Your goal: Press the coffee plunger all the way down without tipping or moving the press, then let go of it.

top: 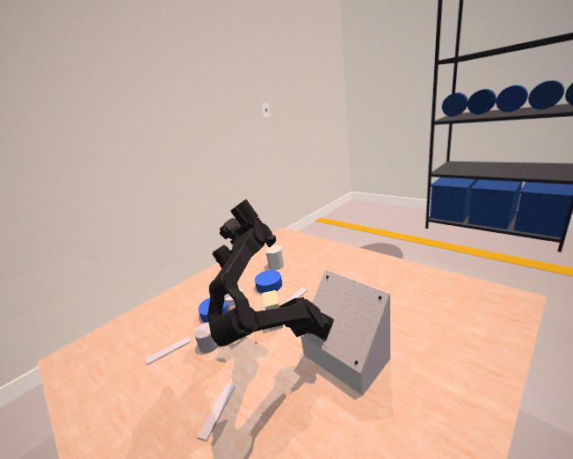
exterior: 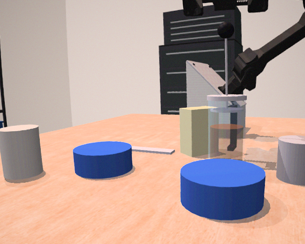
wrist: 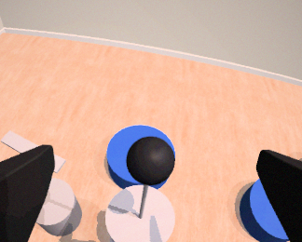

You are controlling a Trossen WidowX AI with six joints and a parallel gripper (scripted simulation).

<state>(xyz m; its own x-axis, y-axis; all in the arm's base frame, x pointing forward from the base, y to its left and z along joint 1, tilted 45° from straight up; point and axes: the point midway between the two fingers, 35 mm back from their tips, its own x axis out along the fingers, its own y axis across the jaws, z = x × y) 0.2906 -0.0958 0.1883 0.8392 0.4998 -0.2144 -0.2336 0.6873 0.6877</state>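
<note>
My gripper tip is now 18 cm above the glass coffee press, 1 cm to the right of it and 1 cm short of it. From my gripper tip the other things lie so: pale yellow block 26 cm below, 8 cm to the right, 7 cm behind.
</note>
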